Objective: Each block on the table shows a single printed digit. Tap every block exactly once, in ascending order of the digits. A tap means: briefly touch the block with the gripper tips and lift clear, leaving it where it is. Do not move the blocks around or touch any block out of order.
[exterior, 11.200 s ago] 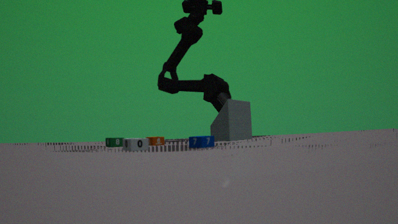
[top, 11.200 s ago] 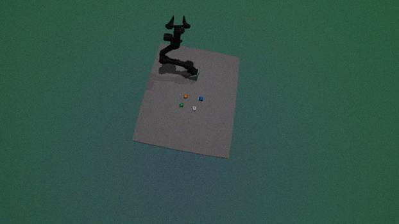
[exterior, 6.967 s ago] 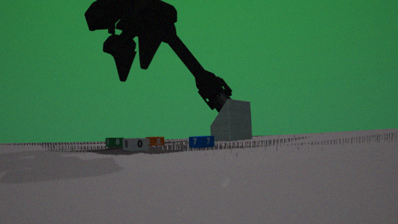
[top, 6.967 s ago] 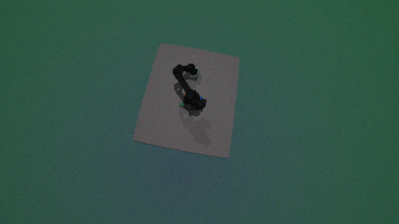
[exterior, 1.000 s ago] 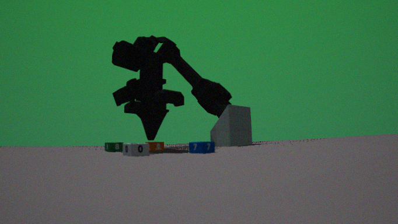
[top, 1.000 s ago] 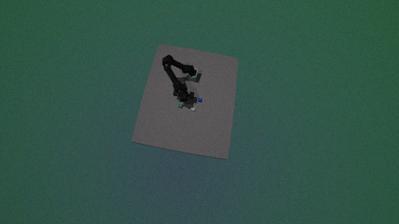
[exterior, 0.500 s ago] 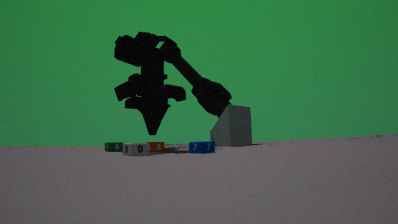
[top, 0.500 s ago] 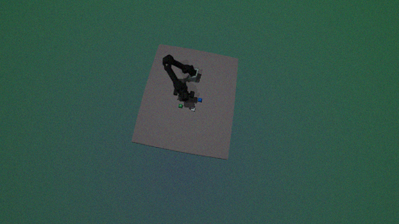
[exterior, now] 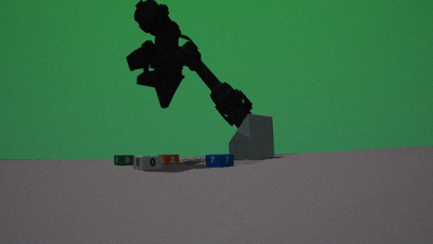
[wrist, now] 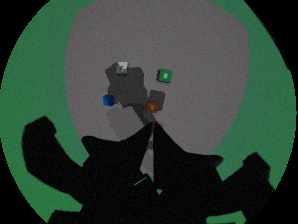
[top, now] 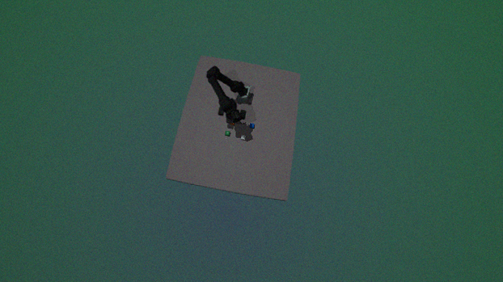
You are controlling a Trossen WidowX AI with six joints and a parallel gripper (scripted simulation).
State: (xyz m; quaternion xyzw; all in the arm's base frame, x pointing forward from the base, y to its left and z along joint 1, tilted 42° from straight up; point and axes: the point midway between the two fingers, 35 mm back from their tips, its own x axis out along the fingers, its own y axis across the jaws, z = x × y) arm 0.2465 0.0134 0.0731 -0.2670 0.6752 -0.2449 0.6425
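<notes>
The blue block lies 20 mm behind my gripper tip, 160 mm to the left of it and 110 mm below it. From my gripper tip the other things lie so: orange block: 10 mm behind, 10 mm to the left, 110 mm below; then white block: 90 mm ahead, 110 mm to the left, 110 mm below; then green block: 90 mm ahead, 10 mm to the right, 110 mm below.
</notes>
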